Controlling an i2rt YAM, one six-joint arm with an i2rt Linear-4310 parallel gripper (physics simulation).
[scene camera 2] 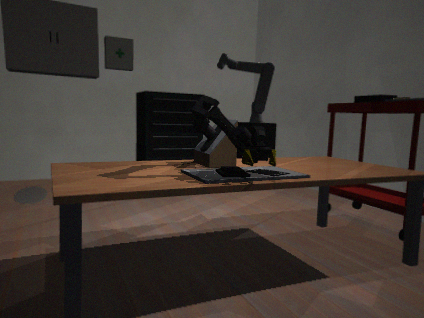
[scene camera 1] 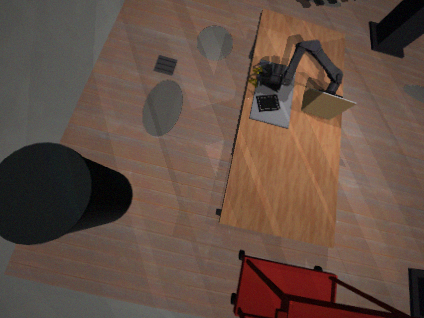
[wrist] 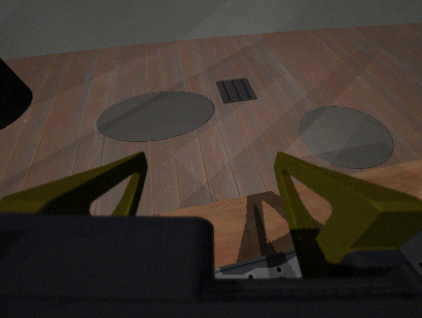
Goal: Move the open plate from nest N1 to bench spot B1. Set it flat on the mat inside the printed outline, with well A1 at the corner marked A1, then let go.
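Places are measured from the arm's base along level axes (x back, y left, z down), in metres.
Pixels of known places: gripper, fingertip midpoint: (scene camera 2: 264, 165) (scene camera 1: 250, 75) (wrist: 210, 159); arm's base, origin of the base link: (scene camera 2: 214, 136) (scene camera 1: 329, 94).
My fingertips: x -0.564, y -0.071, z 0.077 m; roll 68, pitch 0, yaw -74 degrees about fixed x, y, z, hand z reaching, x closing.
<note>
Ahead of a thing's pixels: the offset from my fingertips to its top centre. "spot": to the spot under its first point. Level surfaces: height alone.
My gripper (scene camera 1: 256, 75) (scene camera 2: 260, 161) (wrist: 210, 159) is open, with its yellow fingers wide apart and nothing between them. It hangs above the far end of the grey board (scene camera 1: 270, 120) (scene camera 2: 199, 175) (wrist: 235, 273). A low dark block {dz +0.039, dx +0.185, dy -0.037 m} (scene camera 2: 232, 172), which looks like the plate in its nest, sits on the board; in scene camera 1 the gripper mostly hides that area. A flat black square with a pale printed outline {spot: dz +0.064, dx +0.176, dy +0.155 m} (scene camera 1: 268, 103) (scene camera 2: 271, 172) lies beside it and looks like bench spot B1. The plate does not show in the wrist view. Well A1 and the corner marks are too small to read.
The board lies on the wooden table {dz +0.078 m} (scene camera 1: 295, 180) (scene camera 2: 125, 182) near its long edge. A tan slanted panel (scene camera 1: 327, 105) (scene camera 2: 224, 154) stands by the arm's base. A red cart (scene camera 1: 295, 282) (scene camera 2: 372, 107) stands off the table's end. A large black cylinder (scene camera 1: 42, 195) stands on the floor.
</note>
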